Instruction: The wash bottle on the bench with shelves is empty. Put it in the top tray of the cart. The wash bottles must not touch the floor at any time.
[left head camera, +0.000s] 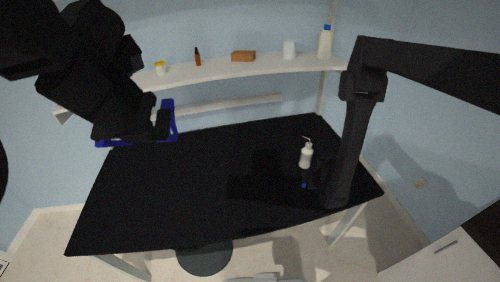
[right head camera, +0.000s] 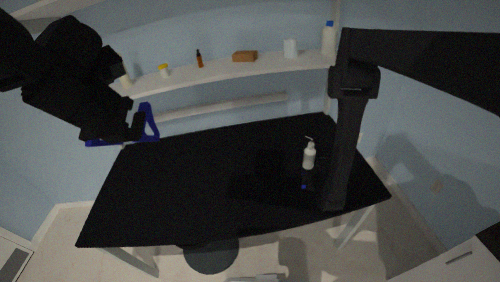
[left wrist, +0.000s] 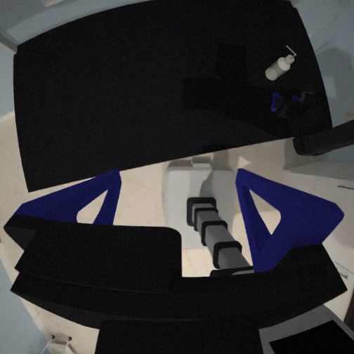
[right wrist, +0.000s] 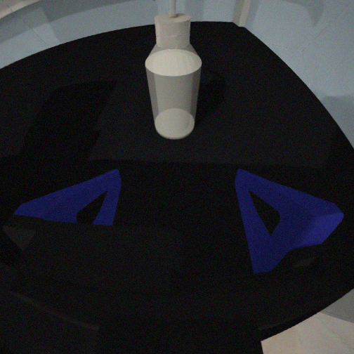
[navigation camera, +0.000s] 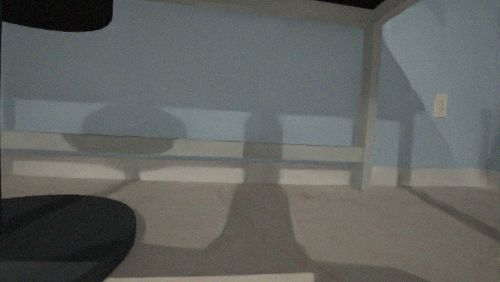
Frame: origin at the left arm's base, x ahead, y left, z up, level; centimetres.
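Where they show: left gripper, between the fingertips: (left head camera: 154, 139) (right head camera: 139, 139); right gripper, between the fingertips: (left head camera: 313, 173) (right head camera: 314, 174).
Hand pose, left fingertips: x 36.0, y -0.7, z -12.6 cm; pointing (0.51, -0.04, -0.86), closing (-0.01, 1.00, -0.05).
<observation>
After its pixels a point has its place.
The wash bottle (left head camera: 306, 156) {x 73.6, y -43.7, z -55.8 cm} (right head camera: 309, 157) {x 73.5, y -43.9, z -56.1 cm} (left wrist: 279, 69) (right wrist: 174, 95), pale with a thin bent spout, stands upright on the black bench top (left head camera: 175, 200) {x 56.0, y 18.2, z -64.8 cm} (right head camera: 175, 200) {x 54.8, y 19.3, z -64.7 cm} (left wrist: 100, 100) (right wrist: 275, 125), towards the right end. My right gripper (right wrist: 177, 175) (left wrist: 283, 93) is open and empty, low over the bench on the near side of the bottle; the bottle stands beyond its fingertips. In the head views the arm hides most of this gripper. My left gripper (left wrist: 178, 174) is open and empty, high up at the left, away from the bottle. No cart can be made out for certain.
The shelf (left head camera: 215, 73) behind the bench holds a blue-capped bottle (left head camera: 325, 44) {x 108.2, y -57.7, z -11.0 cm}, a clear beaker (left head camera: 289, 50) {x 105.4, y -38.2, z -14.4 cm}, a brown box (left head camera: 243, 56) {x 102.7, y -15.5, z -16.4 cm}, an amber bottle (left head camera: 197, 58) {x 101.3, y 6.7, z -15.2 cm} and a yellow-lidded jar (left head camera: 160, 69) {x 93.6, y 23.5, z -16.2 cm}. A dark stool (left head camera: 204, 259) (navigation camera: 60, 235) stands at the bench's front. A white cabinet (left head camera: 425, 265) {x 21.0, y -103.6, z -86.5 cm} is lower right.
</observation>
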